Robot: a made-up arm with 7 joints. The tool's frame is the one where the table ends. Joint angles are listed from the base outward.
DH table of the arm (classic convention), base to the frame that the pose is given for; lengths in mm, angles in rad. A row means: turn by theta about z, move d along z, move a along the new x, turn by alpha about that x. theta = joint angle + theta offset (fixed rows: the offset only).
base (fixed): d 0  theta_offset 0  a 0  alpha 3.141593
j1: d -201  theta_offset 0  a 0  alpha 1.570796
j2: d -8.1  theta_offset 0  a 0  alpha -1.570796
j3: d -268.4  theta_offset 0  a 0  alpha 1.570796
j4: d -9.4  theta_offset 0  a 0  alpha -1.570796
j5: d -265  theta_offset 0  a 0  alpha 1.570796
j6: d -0.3  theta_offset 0  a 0  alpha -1.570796
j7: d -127  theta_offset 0  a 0  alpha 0
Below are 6 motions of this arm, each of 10 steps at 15 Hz.
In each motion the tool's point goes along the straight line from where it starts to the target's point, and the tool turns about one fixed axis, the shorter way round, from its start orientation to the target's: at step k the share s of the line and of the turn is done. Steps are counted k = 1, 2, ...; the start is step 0. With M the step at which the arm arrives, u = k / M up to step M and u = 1 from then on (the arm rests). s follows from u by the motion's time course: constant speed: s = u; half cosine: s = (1 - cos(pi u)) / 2; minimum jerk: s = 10 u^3 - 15 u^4 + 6 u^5.
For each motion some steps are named. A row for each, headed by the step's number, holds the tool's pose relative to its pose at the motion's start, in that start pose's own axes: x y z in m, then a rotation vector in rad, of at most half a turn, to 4 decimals.
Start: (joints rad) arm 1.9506 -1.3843 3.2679 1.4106 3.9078 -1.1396 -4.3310
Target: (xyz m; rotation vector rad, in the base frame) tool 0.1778 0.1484 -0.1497 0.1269 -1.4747 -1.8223
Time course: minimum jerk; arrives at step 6
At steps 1, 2, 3, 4, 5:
1: 0.0028 -0.0018 -0.0029 0.0082 -0.0014 0.0150
2: 0.0164 -0.0106 -0.0170 0.0485 -0.0085 0.0886
3: 0.0392 -0.0252 -0.0404 0.1156 -0.0202 0.2110
4: 0.0619 -0.0399 -0.0639 0.1827 -0.0319 0.3334
5: 0.0755 -0.0487 -0.0780 0.2230 -0.0390 0.4070

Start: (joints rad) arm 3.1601 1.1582 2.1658 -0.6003 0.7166 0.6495 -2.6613
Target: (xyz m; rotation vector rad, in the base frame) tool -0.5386 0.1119 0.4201 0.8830 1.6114 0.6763
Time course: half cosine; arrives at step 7
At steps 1, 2, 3, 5, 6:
1: -0.0008 0.0122 0.0042 0.0003 -0.0294 0.0411
2: -0.0030 0.0464 0.0160 0.0012 -0.1119 0.1564
3: -0.0063 0.0958 0.0331 0.0026 -0.2311 0.3231
5: -0.0131 0.2000 0.0691 0.0054 -0.4825 0.6746
6: -0.0153 0.2342 0.0809 0.0063 -0.5650 0.7899

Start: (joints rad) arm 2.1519 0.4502 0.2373 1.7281 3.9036 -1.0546 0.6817
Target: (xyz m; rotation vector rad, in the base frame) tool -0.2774 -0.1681 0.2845 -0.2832 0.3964 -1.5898
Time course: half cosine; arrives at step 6
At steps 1, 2, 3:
1: -0.0031 0.0000 0.0050 0.0062 -0.0278 -0.0287
2: -0.0118 0.0000 0.0187 0.0233 -0.1036 -0.1072
3: -0.0235 0.0000 0.0374 0.0466 -0.2072 -0.2144

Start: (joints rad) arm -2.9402 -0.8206 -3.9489 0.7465 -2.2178 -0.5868 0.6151
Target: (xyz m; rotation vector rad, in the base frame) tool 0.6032 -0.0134 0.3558 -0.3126 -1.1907 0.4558
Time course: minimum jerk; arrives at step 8
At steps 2, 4, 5, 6, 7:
2: -0.0065 -0.0039 -0.0038 -0.0100 0.0039 -0.0537
4: -0.0315 -0.0188 -0.0184 -0.0483 0.0187 -0.2592
5: -0.0457 -0.0272 -0.0267 -0.0700 0.0272 -0.3758
6: -0.0565 -0.0337 -0.0330 -0.0866 0.0336 -0.4648
7: -0.0620 -0.0370 -0.0363 -0.0950 0.0369 -0.5101

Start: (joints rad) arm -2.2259 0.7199 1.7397 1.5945 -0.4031 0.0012 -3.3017
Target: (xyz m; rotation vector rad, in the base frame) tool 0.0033 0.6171 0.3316 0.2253 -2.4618 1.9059
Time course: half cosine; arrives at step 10
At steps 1, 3, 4, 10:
1: -0.0013 0.0093 0.0019 0.0171 -0.0232 0.0238
3: -0.0107 0.0782 0.0160 0.1439 -0.1956 0.2003
4: -0.0179 0.1310 0.0268 0.2413 -0.3278 0.3357
10: -0.0517 0.3792 0.0776 0.6984 -0.9488 0.9716

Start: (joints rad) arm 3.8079 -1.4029 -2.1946 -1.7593 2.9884 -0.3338 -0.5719
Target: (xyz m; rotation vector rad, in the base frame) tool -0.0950 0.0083 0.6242 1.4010 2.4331 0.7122
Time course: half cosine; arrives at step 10
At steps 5, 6, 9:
5: 0.2033 -0.0687 0.1174 -0.7676 -0.1864 0.4071
6: 0.2661 -0.0899 0.1537 -1.0048 -0.2440 0.5329
9: 0.3966 -0.1340 0.2291 -1.4976 -0.3637 0.7943

